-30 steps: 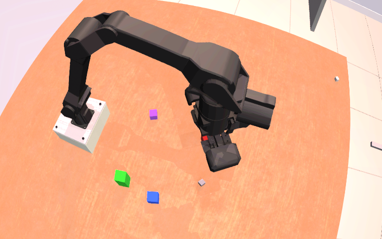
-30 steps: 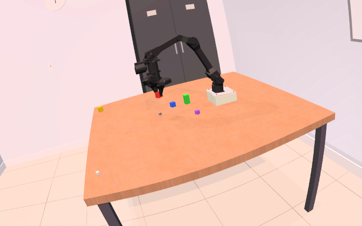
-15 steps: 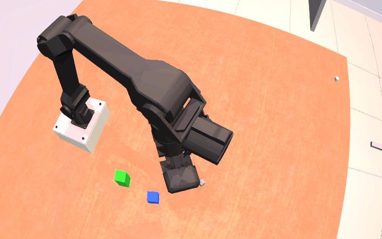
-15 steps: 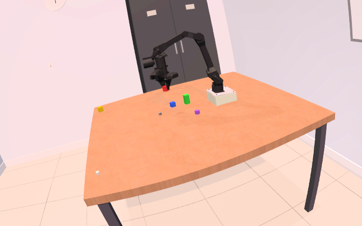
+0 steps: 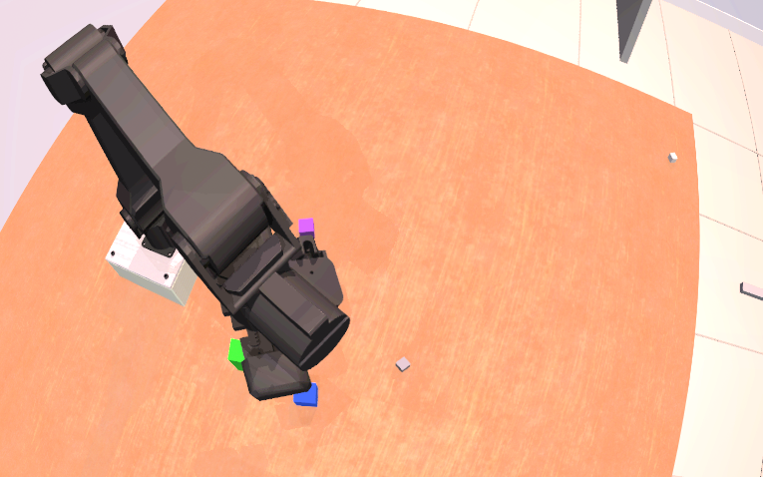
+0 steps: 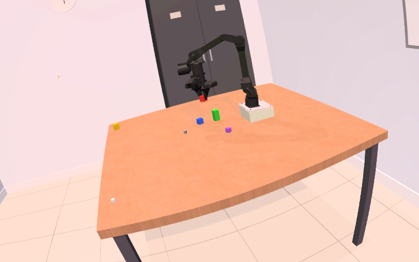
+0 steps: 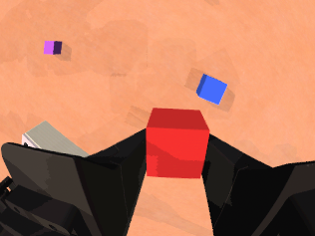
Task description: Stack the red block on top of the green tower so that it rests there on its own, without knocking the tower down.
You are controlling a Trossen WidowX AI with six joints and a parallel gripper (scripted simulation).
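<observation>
Right now my gripper tip is 90 mm above the green block, 60 mm past it and 20 mm to the left of it. Also, from my gripper tip: blue block 120 mm below, 40 mm ahead, 30 mm to the right; small grey cube 140 mm ahead, 130 mm below, 50 mm to the left; red block 10 mm above.
</observation>
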